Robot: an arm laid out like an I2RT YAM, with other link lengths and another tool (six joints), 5 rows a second.
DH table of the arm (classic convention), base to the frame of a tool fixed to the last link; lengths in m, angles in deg. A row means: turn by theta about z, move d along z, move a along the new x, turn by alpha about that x. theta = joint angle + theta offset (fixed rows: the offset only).
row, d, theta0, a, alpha
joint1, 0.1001, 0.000, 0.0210, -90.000
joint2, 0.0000, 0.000, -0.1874, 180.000
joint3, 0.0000, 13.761, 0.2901, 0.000
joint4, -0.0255, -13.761, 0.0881, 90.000
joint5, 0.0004, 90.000, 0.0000, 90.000
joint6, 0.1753, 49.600, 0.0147, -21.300
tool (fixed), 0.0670, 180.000, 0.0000, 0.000
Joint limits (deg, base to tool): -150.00..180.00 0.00..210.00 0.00..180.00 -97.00..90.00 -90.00..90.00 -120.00..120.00
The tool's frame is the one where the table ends.
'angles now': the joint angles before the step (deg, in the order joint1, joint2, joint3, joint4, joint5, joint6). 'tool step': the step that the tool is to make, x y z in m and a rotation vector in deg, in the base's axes. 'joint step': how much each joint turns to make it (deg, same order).
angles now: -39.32, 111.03, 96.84, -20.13, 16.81, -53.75
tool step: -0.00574, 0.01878, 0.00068, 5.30, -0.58, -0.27
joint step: -0.02, -1.36, 2.33, -7.64, -2.45, 3.89
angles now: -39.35, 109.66, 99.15, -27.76, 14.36, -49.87
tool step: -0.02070, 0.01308, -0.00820, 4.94, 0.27, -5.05
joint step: 0.01, -0.70, 1.40, -7.08, 1.45, 6.28
